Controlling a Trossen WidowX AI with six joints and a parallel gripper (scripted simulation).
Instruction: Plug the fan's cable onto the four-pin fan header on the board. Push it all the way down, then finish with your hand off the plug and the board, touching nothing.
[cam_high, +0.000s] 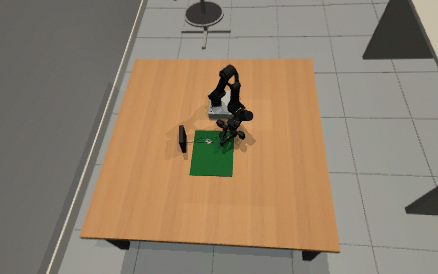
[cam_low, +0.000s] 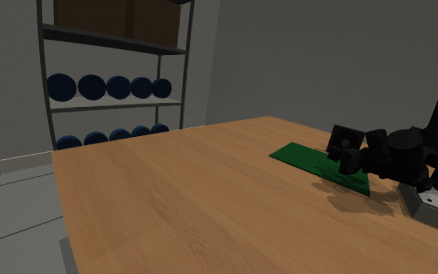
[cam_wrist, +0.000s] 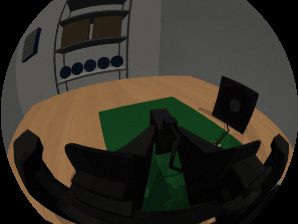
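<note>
The green board lies 3 cm ahead of my gripper tip, 6 cm to the right of it and 8 cm below it. Round my gripper tip: dark plug (1 cm ahead, 1 cm below); then black fan (4 cm behind, 23 cm to the right, 1 cm below).
</note>
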